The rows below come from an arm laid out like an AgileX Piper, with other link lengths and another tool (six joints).
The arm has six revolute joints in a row. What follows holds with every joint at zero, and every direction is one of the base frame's.
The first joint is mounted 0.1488 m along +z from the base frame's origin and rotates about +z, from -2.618 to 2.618 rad.
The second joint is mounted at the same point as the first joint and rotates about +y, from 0 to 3.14 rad.
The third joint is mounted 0.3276 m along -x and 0.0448 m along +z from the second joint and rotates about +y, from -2.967 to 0 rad.
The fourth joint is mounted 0.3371 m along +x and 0.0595 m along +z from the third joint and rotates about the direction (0.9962, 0, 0.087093), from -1.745 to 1.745 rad.
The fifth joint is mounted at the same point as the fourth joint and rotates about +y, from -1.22 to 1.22 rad.
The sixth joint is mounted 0.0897 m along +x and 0.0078 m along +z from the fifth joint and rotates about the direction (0.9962, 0, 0.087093), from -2.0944 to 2.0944 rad.
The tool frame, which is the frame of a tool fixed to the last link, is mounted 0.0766 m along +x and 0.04 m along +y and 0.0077 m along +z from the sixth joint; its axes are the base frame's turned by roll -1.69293, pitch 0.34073 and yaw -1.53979 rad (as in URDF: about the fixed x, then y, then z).
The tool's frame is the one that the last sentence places.
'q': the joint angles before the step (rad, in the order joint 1, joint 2, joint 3, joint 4, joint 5, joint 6). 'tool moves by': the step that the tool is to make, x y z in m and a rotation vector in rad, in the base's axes. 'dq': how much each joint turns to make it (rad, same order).
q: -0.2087, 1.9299, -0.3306, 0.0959, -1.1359, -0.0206
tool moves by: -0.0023, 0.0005, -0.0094, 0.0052, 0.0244, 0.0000
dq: 0.0001, 0.0268, -0.0017, 0.0000, -0.0002, 0.0001
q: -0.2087, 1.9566, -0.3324, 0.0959, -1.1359, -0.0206
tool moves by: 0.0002, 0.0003, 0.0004, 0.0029, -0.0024, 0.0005
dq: 0.0002, -0.0002, -0.0001, -0.0018, -0.0012, 0.0038
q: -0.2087, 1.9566, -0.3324, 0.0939, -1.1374, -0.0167
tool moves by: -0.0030, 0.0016, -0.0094, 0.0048, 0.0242, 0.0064
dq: -0.0002, 0.0270, -0.0001, -0.0066, -0.0022, 0.0000
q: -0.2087, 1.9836, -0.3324, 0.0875, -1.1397, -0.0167
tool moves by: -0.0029, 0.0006, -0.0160, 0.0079, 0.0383, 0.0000
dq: 0.0000, 0.0498, -0.0088, 0.0000, -0.0019, 0.0000
